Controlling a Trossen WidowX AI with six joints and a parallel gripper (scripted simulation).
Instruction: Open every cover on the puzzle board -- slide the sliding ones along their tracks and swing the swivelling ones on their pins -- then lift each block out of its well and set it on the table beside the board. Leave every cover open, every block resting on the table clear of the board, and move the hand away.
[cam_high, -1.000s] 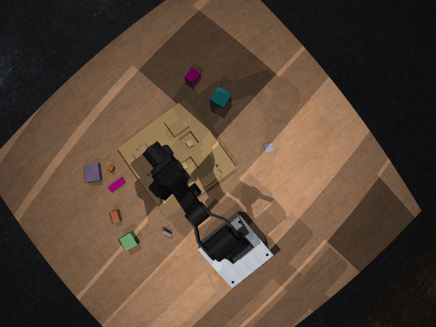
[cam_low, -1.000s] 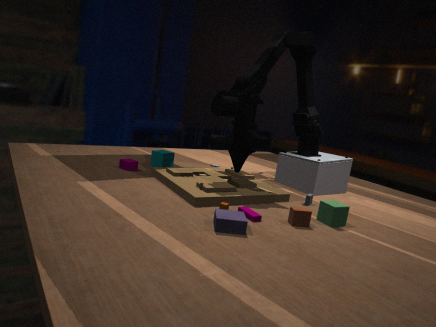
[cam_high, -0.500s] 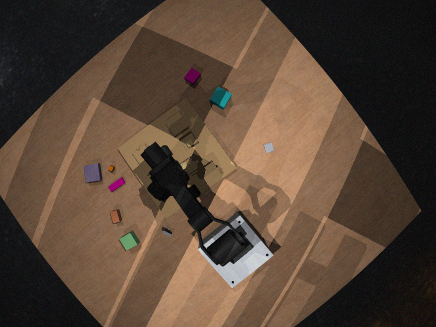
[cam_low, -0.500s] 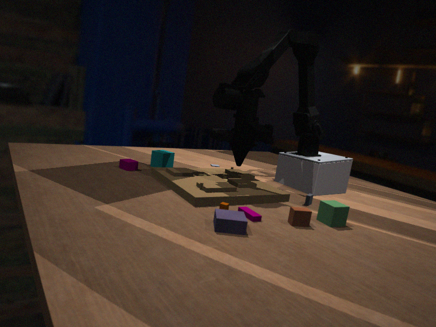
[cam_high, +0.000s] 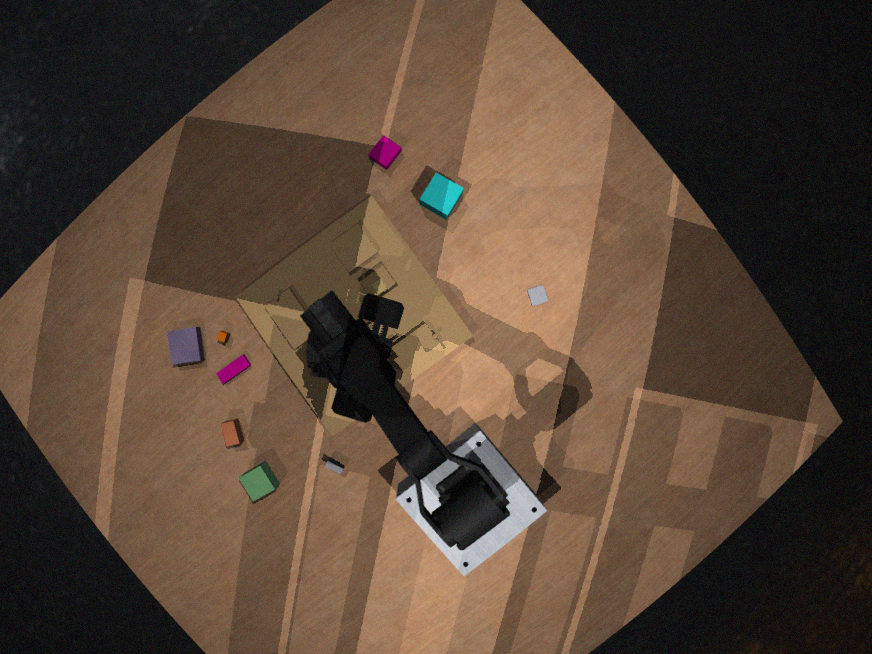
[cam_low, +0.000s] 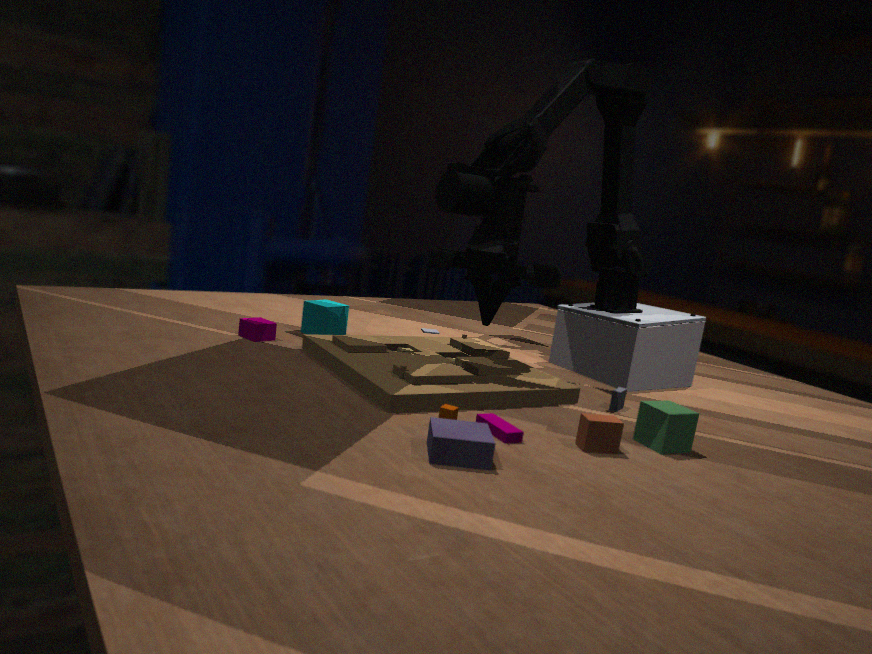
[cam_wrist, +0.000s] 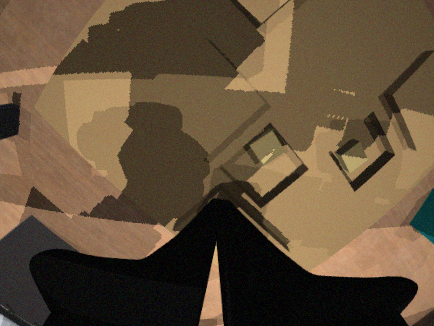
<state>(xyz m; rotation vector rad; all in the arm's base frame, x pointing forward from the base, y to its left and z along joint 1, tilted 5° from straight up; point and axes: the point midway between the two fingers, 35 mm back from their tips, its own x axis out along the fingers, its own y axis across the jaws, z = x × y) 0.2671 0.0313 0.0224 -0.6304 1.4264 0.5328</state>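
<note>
My gripper tip is now 60 mm short of the tan puzzle board and 60 mm above it. Round my gripper tip: orange block (220 mm to the left, 160 mm ahead, 60 mm below); teal cube (230 mm to the right, 170 mm ahead, 50 mm below); magenta bar (230 mm to the left, 100 mm ahead, 70 mm below).
</note>
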